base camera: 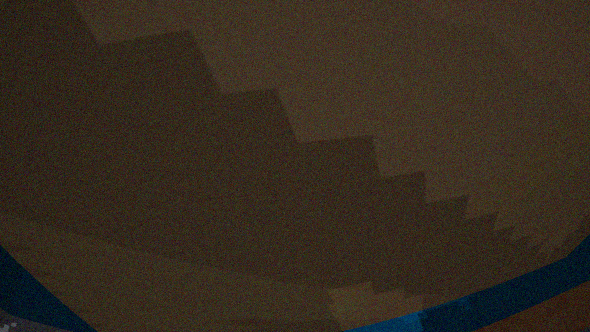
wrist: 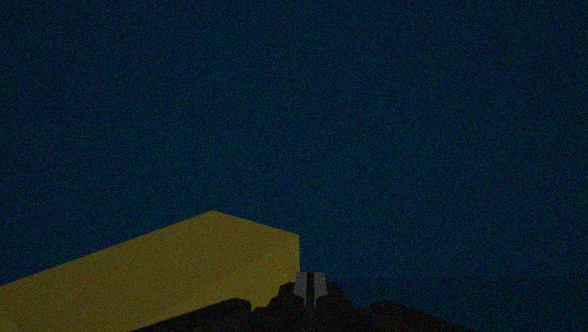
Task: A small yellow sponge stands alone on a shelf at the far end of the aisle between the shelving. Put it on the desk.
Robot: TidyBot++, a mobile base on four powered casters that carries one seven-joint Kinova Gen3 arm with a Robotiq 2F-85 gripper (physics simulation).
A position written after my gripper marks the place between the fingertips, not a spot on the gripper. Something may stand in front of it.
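Observation:
There is my gripper (wrist: 310,293). I also see a yellow sponge (wrist: 212,257), and in the base camera view that sponge is out of frame.

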